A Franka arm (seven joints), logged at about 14 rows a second.
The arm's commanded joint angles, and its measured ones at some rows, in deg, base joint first. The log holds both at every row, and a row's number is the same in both.
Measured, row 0: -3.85, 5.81, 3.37, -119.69, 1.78, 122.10, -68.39
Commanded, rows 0 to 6: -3.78, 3.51, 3.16, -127.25, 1.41, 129.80, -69.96; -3.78, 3.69, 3.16, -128.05, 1.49, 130.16, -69.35; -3.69, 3.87, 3.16, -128.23, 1.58, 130.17, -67.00; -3.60, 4.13, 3.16, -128.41, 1.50, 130.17, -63.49; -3.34, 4.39, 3.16, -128.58, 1.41, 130.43, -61.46; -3.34, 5.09, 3.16, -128.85, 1.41, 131.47, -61.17; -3.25, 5.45, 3.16, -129.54, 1.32, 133.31, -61.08
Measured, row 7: -3.78, 5.79, 3.38, -127.63, 1.78, 130.23, -62.89
